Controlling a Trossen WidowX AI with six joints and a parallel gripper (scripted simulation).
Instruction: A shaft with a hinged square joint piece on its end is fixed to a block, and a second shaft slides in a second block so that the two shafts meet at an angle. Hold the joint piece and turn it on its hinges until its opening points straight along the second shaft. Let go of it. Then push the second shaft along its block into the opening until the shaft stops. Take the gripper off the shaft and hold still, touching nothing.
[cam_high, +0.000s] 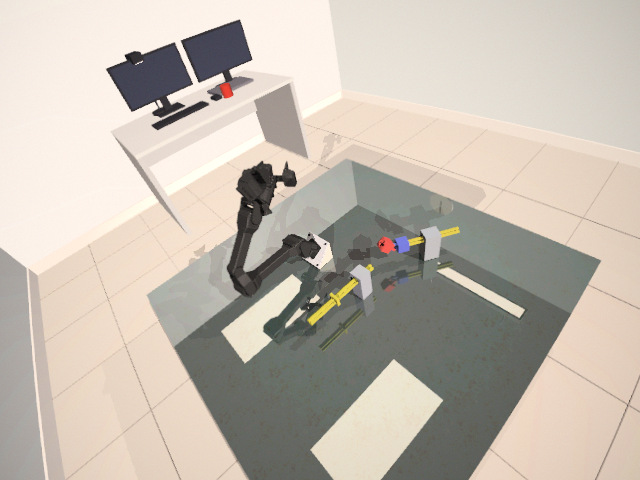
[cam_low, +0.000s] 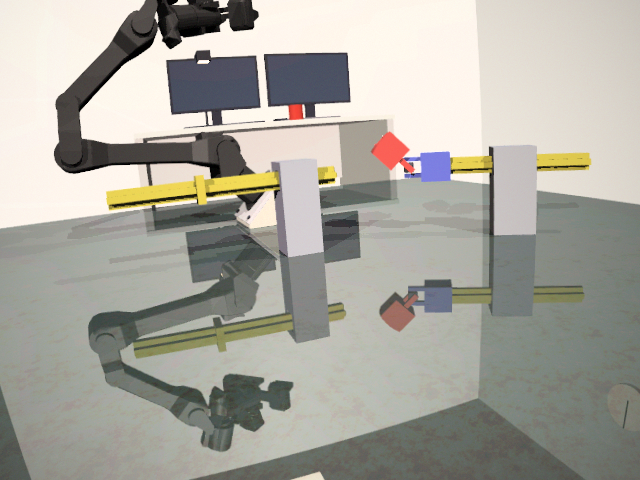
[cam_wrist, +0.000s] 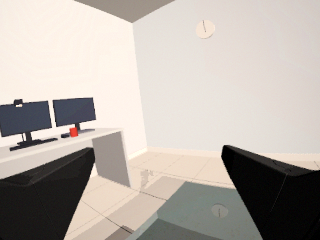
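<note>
The red joint piece lies 37 cm ahead of my gripper tip, 30 cm below it and 18 cm to the left of it.
</note>
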